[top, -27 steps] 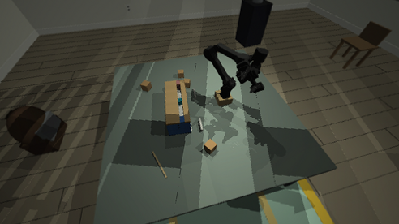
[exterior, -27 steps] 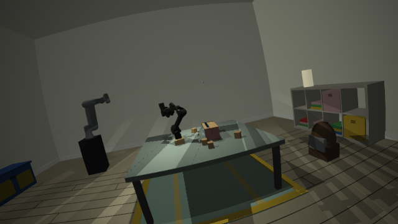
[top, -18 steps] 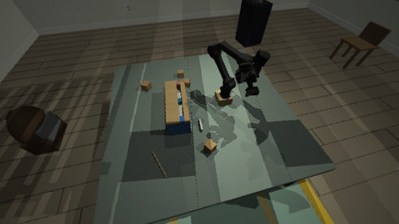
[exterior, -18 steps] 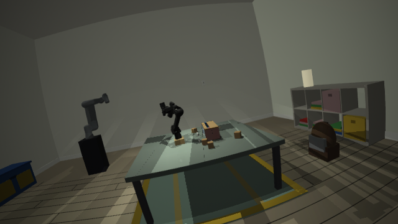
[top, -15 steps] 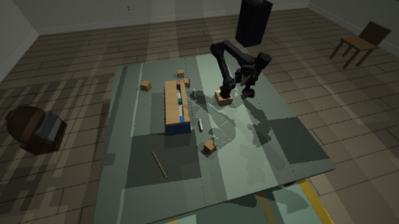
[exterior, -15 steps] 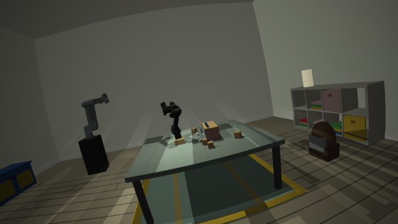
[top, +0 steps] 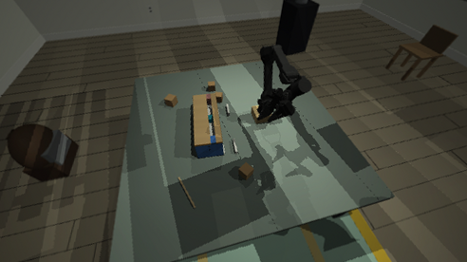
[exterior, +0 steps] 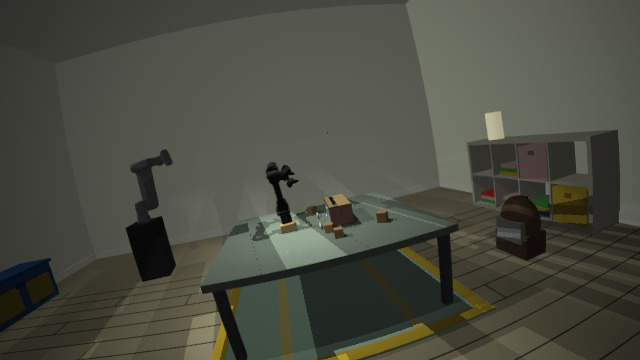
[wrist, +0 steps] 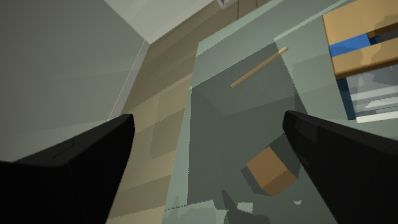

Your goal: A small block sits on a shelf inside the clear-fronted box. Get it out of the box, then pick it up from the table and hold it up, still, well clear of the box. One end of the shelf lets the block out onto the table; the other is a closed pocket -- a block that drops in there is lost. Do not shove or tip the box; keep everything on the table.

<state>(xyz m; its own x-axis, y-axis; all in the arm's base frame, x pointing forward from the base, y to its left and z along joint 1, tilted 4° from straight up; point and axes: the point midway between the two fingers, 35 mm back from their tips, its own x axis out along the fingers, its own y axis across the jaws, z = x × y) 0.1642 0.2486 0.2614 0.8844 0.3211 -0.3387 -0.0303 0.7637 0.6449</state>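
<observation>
Right now my gripper tip is 280 mm to the left of the tan box, 250 mm above it and 140 mm short of it. The rest, counted from my gripper tip: thin stick 400 mm ahead, 310 mm below, 40 mm to the left; then teal block 300 mm to the right, 230 mm below, 150 mm ahead.
</observation>
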